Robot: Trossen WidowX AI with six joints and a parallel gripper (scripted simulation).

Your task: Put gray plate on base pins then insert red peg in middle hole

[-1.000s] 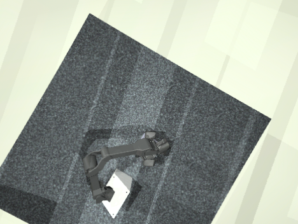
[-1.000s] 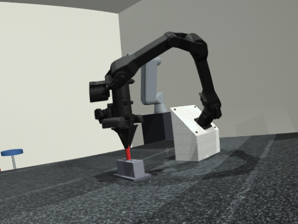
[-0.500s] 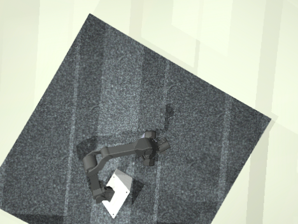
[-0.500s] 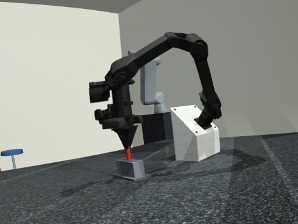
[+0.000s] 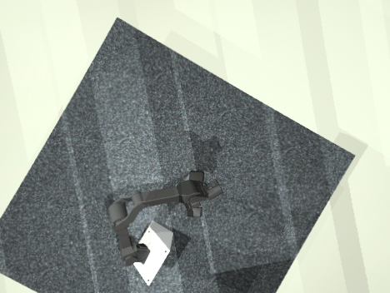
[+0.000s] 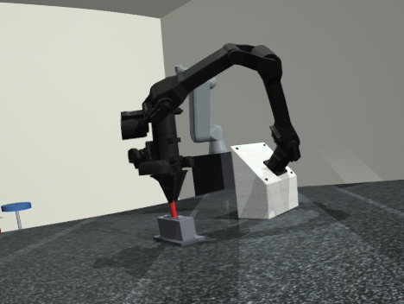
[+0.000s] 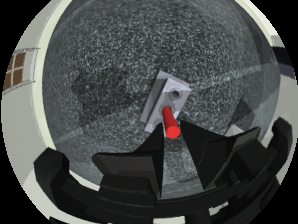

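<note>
Now: the red peg 2 cm below my gripper tip. The rest, counted from my gripper tip: gray plate (5 cm below); base (9 cm below).
</note>
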